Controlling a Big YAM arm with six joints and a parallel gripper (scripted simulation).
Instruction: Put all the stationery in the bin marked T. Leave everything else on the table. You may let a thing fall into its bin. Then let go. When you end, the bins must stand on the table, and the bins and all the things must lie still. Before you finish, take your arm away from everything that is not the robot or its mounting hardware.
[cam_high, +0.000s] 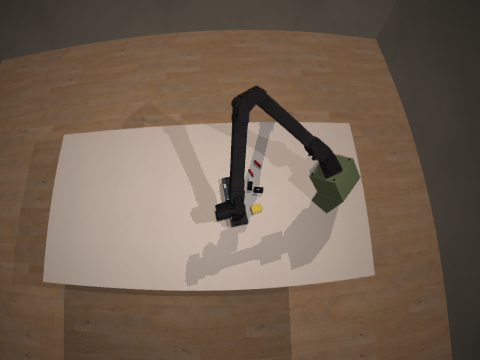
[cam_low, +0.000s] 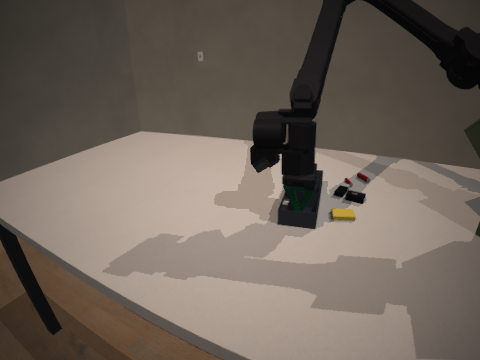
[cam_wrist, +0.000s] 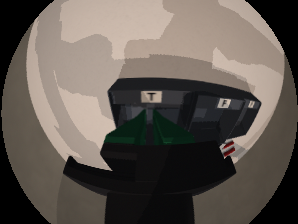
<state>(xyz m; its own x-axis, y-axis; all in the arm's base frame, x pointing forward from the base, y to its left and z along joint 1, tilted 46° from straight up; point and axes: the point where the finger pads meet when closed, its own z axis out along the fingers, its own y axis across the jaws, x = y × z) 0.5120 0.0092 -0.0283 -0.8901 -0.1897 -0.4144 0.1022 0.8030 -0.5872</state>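
My gripper is now 150 mm to the left of the black item, 120 mm past it and 20 mm above it. The rest, counted from my hand: three joined bins: 80 mm to the right, 10 mm behind; yellow block: 100 mm behind, 20 mm to the right, 20 mm below.
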